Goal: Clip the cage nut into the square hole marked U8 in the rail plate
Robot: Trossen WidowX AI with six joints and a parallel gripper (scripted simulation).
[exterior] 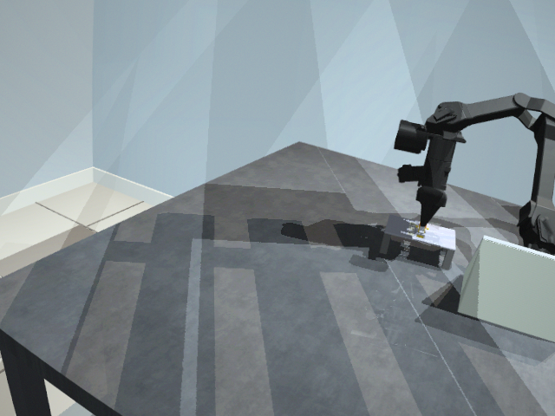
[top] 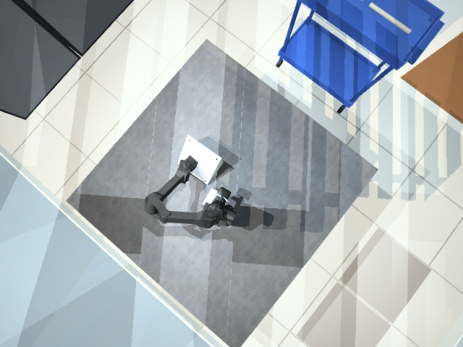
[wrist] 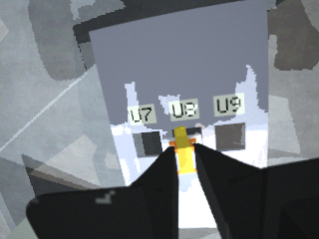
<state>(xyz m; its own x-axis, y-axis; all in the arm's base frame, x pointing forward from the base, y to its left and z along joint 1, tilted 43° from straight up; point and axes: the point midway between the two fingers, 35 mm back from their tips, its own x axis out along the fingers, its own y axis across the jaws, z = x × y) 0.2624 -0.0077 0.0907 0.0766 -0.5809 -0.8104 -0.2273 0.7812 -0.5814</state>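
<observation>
Now: gripper tip 10 mm above the cage nut.
</observation>
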